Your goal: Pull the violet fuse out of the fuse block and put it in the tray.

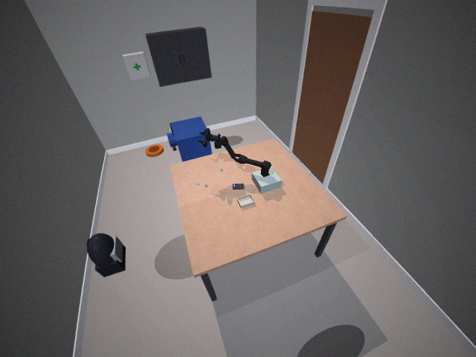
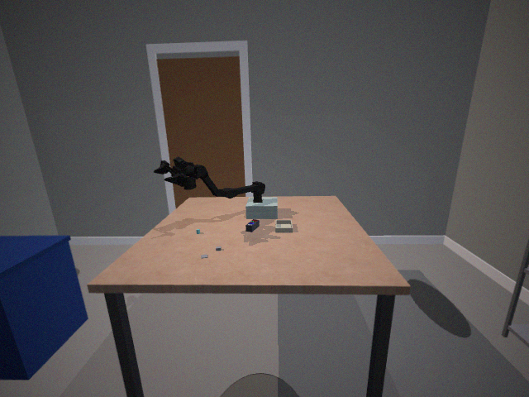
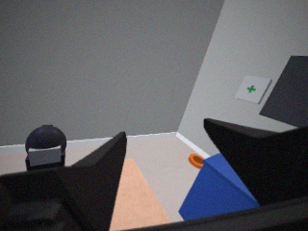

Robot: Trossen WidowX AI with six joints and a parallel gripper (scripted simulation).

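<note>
Right now my gripper tip is 46 cm to the right of the violet fuse, 36 cm above it and 18 cm past it. From my gripper tip the other things lie so: green fuse 46 cm to the left, 36 cm below, 20 cm behind; then white fuse 44 cm to the left, 36 cm below, 15 cm behind; then blue fuse 45 cm to the left, 36 cm below, 17 cm behind.
</note>
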